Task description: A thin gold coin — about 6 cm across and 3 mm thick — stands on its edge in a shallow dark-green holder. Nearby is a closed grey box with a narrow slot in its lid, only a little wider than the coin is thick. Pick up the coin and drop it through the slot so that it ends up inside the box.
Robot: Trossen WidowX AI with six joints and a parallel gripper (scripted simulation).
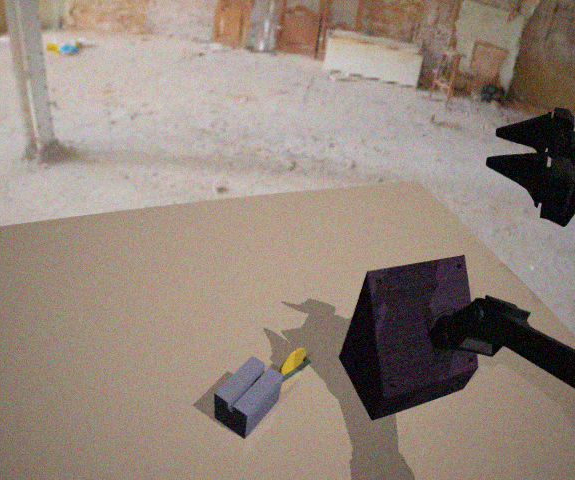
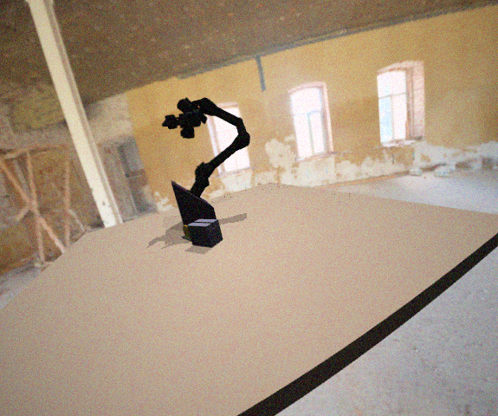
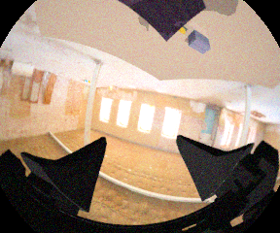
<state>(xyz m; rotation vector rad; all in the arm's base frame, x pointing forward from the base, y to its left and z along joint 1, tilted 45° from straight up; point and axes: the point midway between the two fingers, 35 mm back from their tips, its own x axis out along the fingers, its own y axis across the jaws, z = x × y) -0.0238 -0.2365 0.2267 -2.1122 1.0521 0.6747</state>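
My gripper tip is now 420 mm above the gold coin, 190 mm short of it and 70 mm to the left of it.
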